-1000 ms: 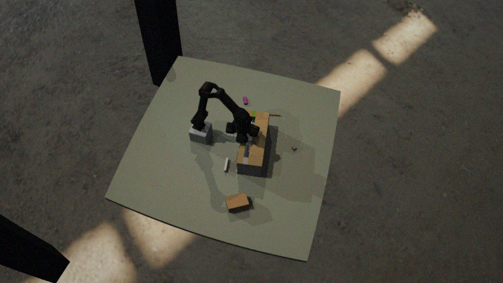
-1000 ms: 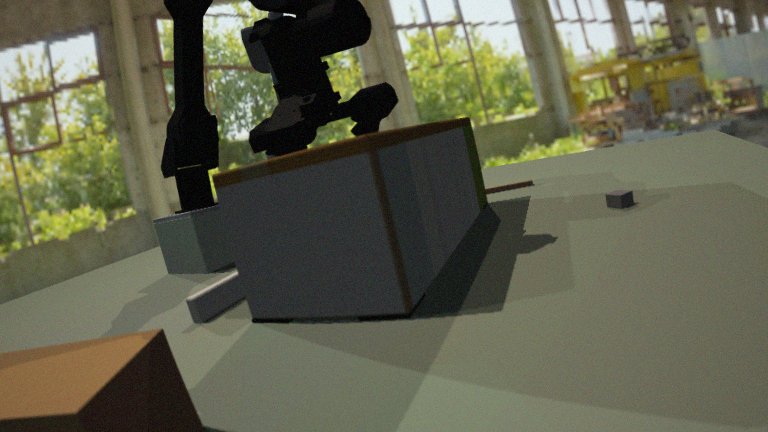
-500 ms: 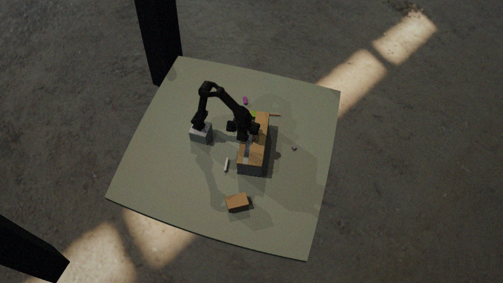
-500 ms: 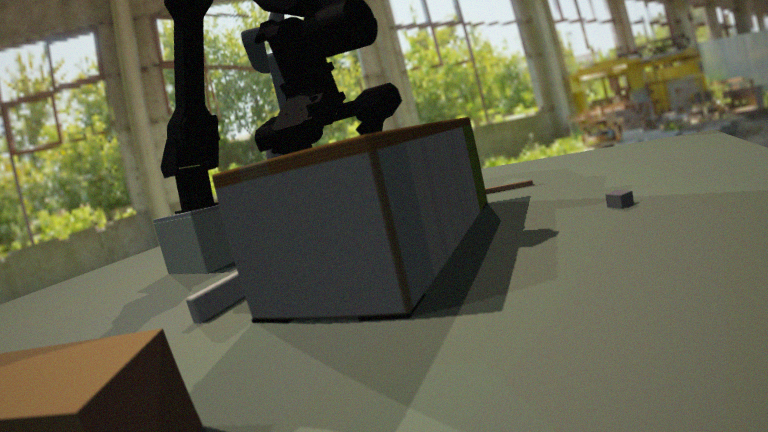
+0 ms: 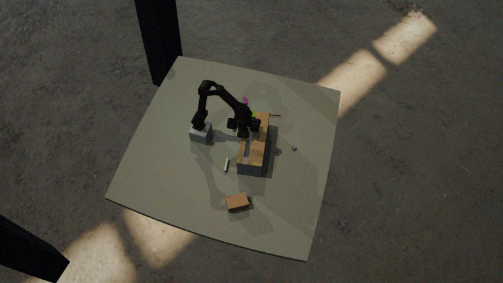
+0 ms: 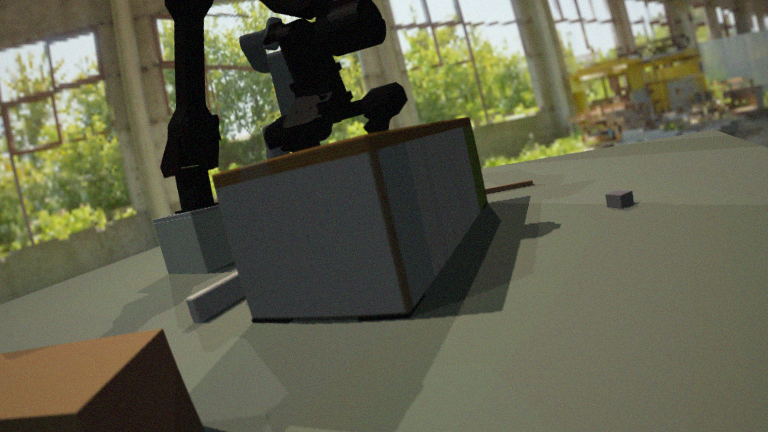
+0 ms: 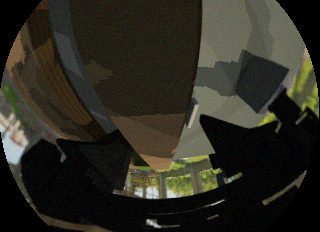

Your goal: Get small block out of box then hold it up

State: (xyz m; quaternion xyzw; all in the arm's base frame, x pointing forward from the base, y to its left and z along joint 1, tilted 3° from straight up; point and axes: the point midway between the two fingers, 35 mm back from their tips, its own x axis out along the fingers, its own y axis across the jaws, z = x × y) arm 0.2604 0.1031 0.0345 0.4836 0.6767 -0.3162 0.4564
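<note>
My gripper tip is now 5 cm short of the small green block and 4 cm to the right of it. From my gripper tip the other things lie so: thin stick (23 cm to the left, 8 cm below, 5 cm ahead); long box (6 cm to the right, 6 cm ahead, 2 cm below); small grey cube (32 cm ahead, 8 cm below, 7 cm to the left).
</note>
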